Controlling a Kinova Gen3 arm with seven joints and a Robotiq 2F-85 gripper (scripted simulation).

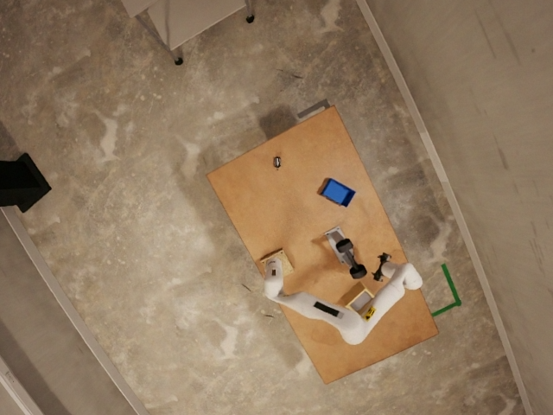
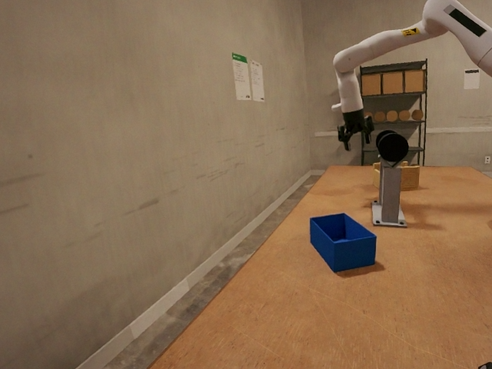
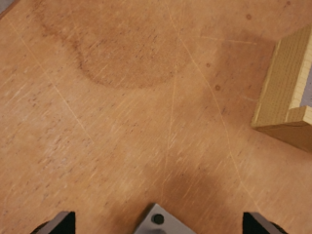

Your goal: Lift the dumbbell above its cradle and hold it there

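My gripper is now 12 cm to the right of the black dumbbell, 10 cm past it and 2 cm below it. The rest, counted from my hand: blue bin: 41 cm to the left, 21 cm below, 6 cm ahead; grey cradle stand: 13 cm below, 12 cm to the left, 10 cm behind; tan wooden box: 24 cm to the right, 18 cm below, 18 cm behind.
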